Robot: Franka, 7 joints.
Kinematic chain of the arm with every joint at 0, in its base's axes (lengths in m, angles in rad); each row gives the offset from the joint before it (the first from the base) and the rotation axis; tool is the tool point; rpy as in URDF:
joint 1: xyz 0 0 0.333 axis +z
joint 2: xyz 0 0 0 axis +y
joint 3: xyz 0 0 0.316 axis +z
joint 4: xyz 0.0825 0 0 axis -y
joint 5: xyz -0.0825 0 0.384 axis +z
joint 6: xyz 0 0 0 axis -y
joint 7: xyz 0.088 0 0 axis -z
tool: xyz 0 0 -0.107 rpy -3.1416 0 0
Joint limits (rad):
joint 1: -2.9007..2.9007
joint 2: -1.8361..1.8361
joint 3: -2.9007..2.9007
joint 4: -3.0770..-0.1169
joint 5: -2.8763..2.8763
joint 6: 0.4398..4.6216
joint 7: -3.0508..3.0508
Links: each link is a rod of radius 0.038 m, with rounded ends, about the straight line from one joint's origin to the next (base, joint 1, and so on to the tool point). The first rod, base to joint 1, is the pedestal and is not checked.
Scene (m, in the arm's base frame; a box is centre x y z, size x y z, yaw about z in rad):
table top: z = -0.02
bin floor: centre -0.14 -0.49 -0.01 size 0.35 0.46 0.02 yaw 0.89
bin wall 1: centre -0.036 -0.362 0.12 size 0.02 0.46 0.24 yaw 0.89
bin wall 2: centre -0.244 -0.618 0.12 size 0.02 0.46 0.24 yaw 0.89
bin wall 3: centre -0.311 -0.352 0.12 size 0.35 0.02 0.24 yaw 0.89
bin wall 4: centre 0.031 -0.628 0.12 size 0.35 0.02 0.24 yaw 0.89
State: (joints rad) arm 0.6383 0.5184 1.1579 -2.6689 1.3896 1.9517 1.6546
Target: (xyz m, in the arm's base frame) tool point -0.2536 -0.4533 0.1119
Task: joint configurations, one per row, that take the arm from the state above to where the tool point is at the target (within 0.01 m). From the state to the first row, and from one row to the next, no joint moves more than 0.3 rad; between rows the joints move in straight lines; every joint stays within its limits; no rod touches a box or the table.
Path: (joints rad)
1: 0.3572 0.3995 0.9411 -2.5578 1.3937 1.9747 1.5678
2: 0.0760 0.2807 0.7242 -2.4466 1.3978 1.9977 1.4810
3: -0.2051 0.1618 0.5074 -2.3355 1.4019 2.0206 1.3942
4: -0.4170 0.1265 0.2421 -2.3333 1.3990 2.1045 1.4463
5: -0.6289 0.0912 -0.0233 -2.3312 1.3960 2.1884 1.4983
6: -0.8408 0.0558 -0.2886 -2.3291 1.3931 2.2723 1.5504
7: -1.0527 0.0205 -0.5539 -2.3270 1.3901 2.3561 1.6025
8: -1.2646 -0.0148 -0.8193 -2.3249 1.3872 2.4400 1.6546
9: -1.2488 0.2538 -0.8076 -2.2768 1.3877 2.4467 1.6546
10: -1.2329 0.5224 -0.7960 -2.2288 1.3883 2.4533 1.6546
11: -1.2171 0.7910 -0.7844 -2.1807 1.3889 2.4600 1.6546

